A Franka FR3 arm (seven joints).
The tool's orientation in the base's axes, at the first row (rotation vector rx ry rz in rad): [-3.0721, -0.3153, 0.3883]
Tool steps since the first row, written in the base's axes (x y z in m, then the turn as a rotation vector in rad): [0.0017, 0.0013, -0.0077, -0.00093, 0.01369, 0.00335]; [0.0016, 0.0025, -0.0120, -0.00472, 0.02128, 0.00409]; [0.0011, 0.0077, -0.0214, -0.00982, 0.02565, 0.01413]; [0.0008, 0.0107, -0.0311, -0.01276, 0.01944, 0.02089]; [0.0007, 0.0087, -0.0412, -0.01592, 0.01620, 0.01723]
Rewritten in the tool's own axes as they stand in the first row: [0.0038, -0.0005, 0.0070, 0.00109, -0.01377, -0.00297]; [0.0049, -0.0015, 0.0112, -0.00114, -0.02198, -0.00271]; [0.0078, -0.0062, 0.0205, -0.00753, -0.02780, -0.01115]; [0.0105, -0.0086, 0.0300, -0.01323, -0.02266, -0.01699]; [0.0125, -0.0062, 0.0398, -0.01599, -0.01992, -0.01267]
